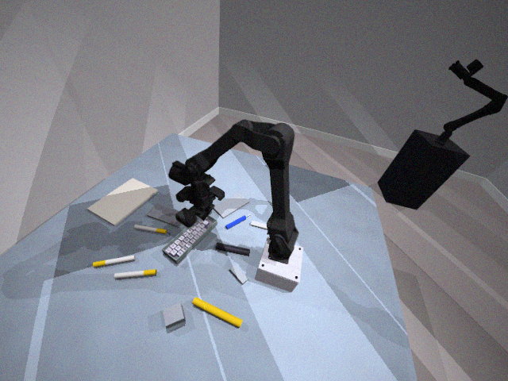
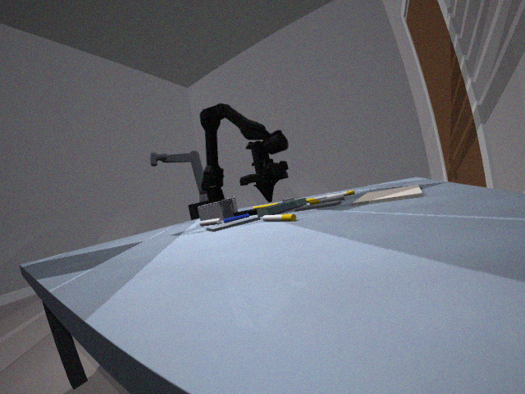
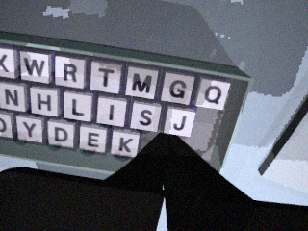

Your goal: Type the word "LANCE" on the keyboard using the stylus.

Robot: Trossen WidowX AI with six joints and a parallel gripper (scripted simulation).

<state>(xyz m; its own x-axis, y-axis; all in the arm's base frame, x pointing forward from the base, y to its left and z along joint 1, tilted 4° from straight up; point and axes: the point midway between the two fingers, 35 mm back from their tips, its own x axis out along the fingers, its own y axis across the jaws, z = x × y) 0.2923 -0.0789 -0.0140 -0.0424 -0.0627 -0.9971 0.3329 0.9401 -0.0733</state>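
My gripper tip is 140 mm past the blue stylus, 80 mm to the left of it and 30 mm above it. From my gripper tip the other things lie so: yellow bar: 270 mm to the left, 150 mm behind, 30 mm below; then dark cylinder: 140 mm behind, 70 mm to the left, 30 mm below; then grey card: 160 mm ahead, 40 mm below.
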